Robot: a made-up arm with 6 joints.
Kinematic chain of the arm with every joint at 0, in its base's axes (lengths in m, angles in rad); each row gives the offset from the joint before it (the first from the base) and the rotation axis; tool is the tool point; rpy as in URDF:
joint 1: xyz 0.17 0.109 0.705 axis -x
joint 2: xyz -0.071 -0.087 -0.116 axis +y
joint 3: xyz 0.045 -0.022 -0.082 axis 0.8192 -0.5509 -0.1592
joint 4: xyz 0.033 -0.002 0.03 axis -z
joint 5: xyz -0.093 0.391 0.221 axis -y
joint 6: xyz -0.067 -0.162 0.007 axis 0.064 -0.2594 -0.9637
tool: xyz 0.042 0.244 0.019 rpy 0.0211 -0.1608 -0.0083
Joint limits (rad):
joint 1: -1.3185..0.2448
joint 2: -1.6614..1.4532
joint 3: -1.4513..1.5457
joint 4: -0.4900..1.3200
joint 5: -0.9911..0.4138
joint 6: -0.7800..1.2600
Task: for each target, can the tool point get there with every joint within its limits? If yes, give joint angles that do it. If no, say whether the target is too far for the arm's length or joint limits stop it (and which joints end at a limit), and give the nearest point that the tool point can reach.
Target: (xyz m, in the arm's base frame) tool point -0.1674 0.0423 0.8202
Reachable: yes | joints -0.1990 -1.0039 0.7188 0.1127 -0.2535 1.1052
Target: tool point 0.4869 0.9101 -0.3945
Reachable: no: too far | nearest point 0.2991 0.5575 0.0895 | short by 0.628 m
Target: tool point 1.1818 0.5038 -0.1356
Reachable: no: too far | nearest point 0.6324 0.3320 0.2302 | short by 0.682 m
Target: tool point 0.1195 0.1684 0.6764
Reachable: no: joint limits stop it (at a limit: joint 1, joint 4, joint 5, joint 6) | nearest point 0.1292 0.2201 0.7136 | short by 0.064 m
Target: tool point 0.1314 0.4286 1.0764
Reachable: yes | joints -0.9867 0.1280 -0.4635 0.3140 -0.4801 -0.5944
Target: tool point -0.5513 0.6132 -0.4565
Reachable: no: too far | nearest point -0.2314 0.3896 0.0585 | short by 0.646 m
